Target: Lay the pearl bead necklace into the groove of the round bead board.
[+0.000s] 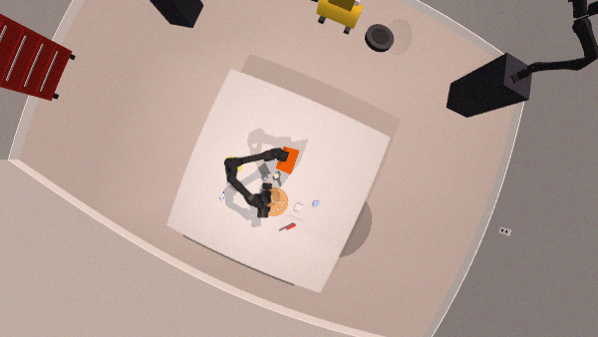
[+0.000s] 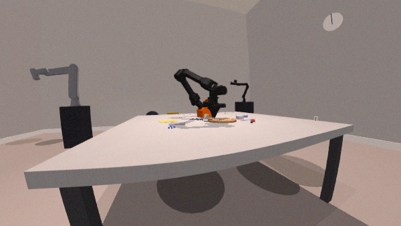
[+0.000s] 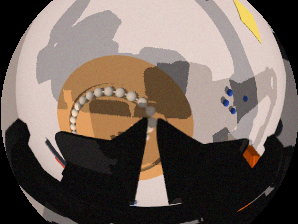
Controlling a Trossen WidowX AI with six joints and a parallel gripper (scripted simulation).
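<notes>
Now: gripper tip 50 mm to the right of the round tan bead board, 30 mm short of it and 10 mm above it. The rest, counted from my gripper tip: tool: 200 mm to the left, 170 mm ahead, 20 mm below; yellow pad: 300 mm to the right, 140 mm behind, 20 mm below; white square: 220 mm to the left, 20 mm ahead, 10 mm below.
</notes>
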